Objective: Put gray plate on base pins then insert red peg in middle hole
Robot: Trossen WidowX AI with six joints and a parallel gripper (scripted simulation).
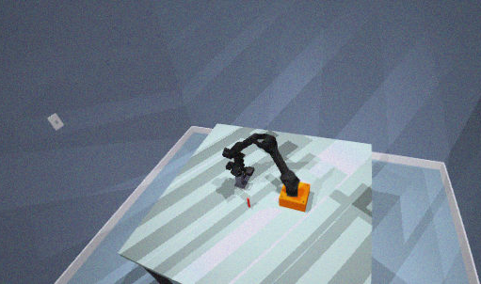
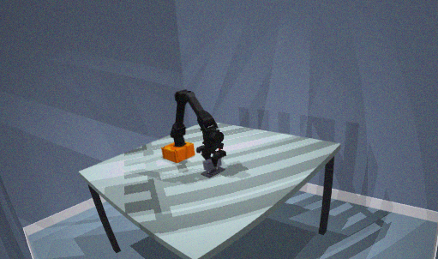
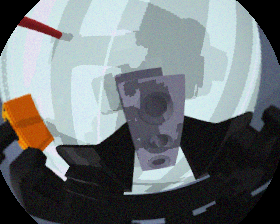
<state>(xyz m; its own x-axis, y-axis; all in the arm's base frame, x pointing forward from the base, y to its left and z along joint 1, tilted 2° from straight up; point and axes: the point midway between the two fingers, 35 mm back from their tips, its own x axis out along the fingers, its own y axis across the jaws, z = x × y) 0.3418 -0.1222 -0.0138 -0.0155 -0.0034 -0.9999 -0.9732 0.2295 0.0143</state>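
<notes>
Right now my gripper tip is 20 cm to the right of the red peg and 9 cm past it. From my gripper tip the other things lie so: gray plate: 3 cm above.
</notes>
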